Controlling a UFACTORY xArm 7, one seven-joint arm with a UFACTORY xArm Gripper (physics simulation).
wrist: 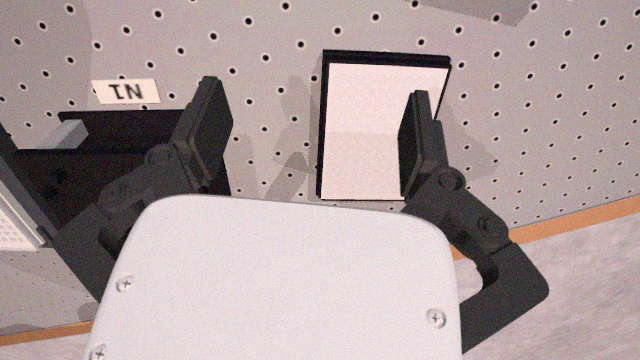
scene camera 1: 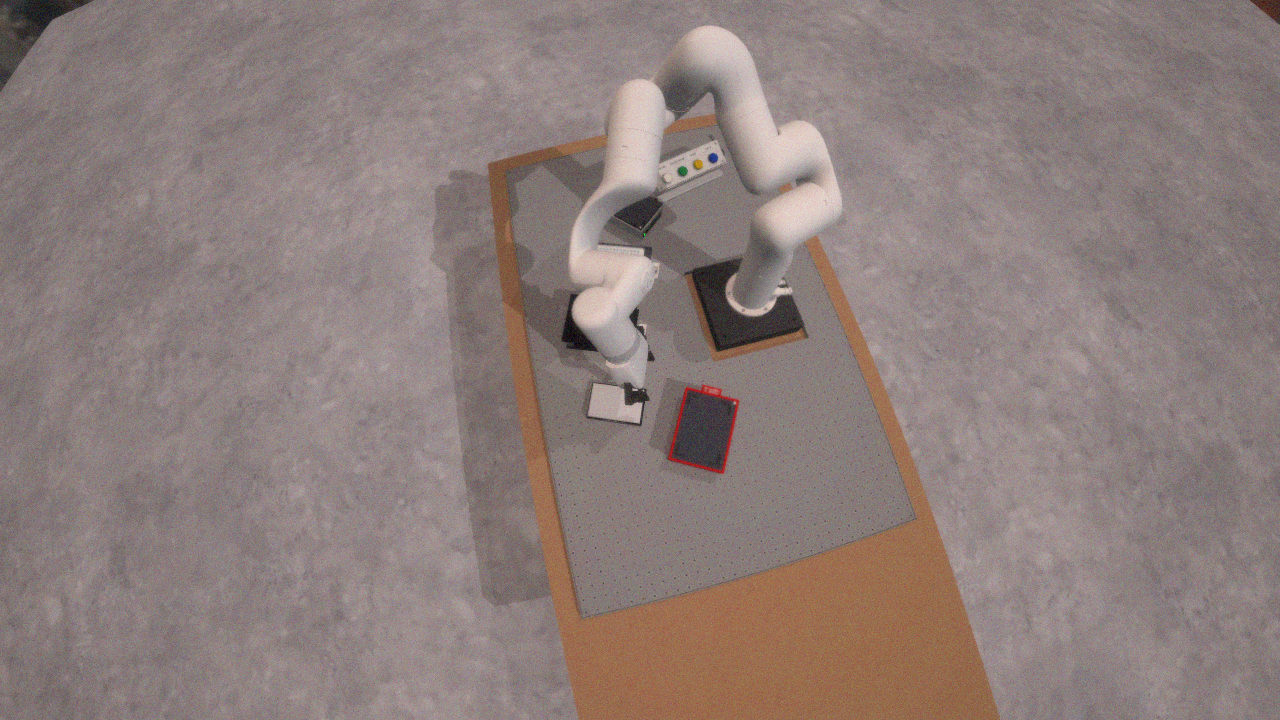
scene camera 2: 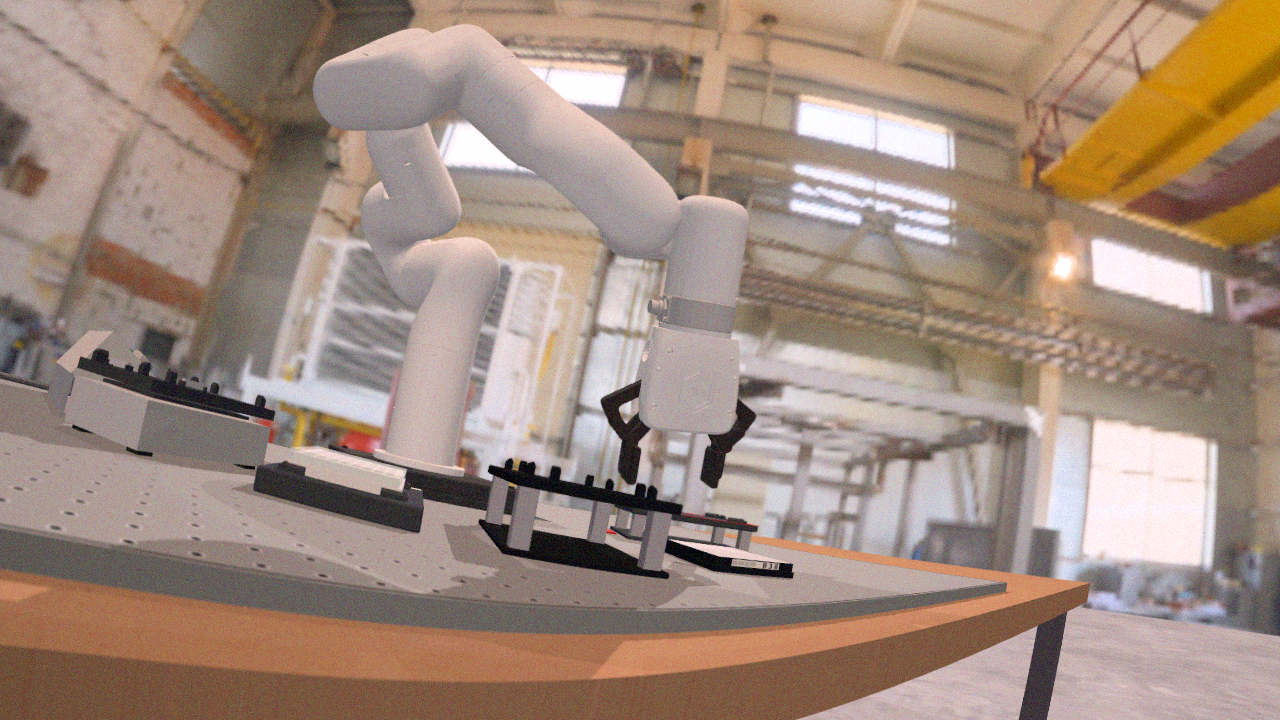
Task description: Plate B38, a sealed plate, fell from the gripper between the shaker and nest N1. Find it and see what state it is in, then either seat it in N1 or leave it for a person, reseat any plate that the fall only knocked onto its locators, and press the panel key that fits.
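Frame: origin at the arm's base, x ahead, y left, z up, level; metres.
Seen in the pictures: gripper, fingertip midpoint: [wrist: 314,105] [scene camera 1: 645,379] [scene camera 2: 669,483]; arm's base, origin of the base link: [scene camera 1: 750,293] [scene camera 2: 418,466].
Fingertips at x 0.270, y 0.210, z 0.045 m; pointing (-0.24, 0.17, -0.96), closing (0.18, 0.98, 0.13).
Pixels of each thing's top centre, then the offset from my fingertips to it. "spot": a spot on its surface instead.
- black rim, surface spot: [wrist: 362,135] [scene camera 1: 619,398] spot: dx +0.062, dy +0.027, dz -0.060 m
- Nest N1, middle of its top: [scene camera 2: 576,471] [wrist: 137,248] [scene camera 1: 599,318] dx +0.098, dy -0.153, dz -0.008 m
- white plate, middle of its top: [scene camera 2: 355,459] [scene camera 1: 617,260] dx +0.054, dy -0.324, dz -0.039 m
- grey box with black top, surface spot: [scene camera 2: 170,420] spot: dx +0.081, dy -0.473, dz -0.045 m
- key panel, middle of its top: [scene camera 2: 114,335] [scene camera 1: 686,157] dx -0.149, dy -0.608, dz +0.010 m
- red-edged dark nest, middle of its top: [scene camera 2: 684,509] [scene camera 1: 704,429] dx -0.121, dy +0.111, dz -0.028 m
A flat plate with a smooth white top and black rim [scene camera 1: 613,404] [scene camera 2: 729,555] [wrist: 362,135] lies on the pegboard beside nest N1, apart from it. Its side label is too small to read surely. Nest N1 [scene camera 2: 581,488] [wrist: 135,125] is a black platform on grey posts with no plate on top; the arm partly hides it in scene camera 1. Its N1 label [wrist: 126,91] shows in the wrist view. My gripper [scene camera 1: 636,394] [scene camera 2: 671,470] [wrist: 314,105] is open and empty above the pegboard; one finger overlaps the plate in the wrist view.
A white plate [scene camera 2: 349,470] [wrist: 15,220] sits in a low black holder. A grey box with black top [scene camera 1: 639,214] [scene camera 2: 170,420], likely the shaker, stands near the key panel [scene camera 1: 691,167] with white, green, yellow and blue keys. A red-edged dark nest [scene camera 1: 704,429] stands beside the white-topped plate.
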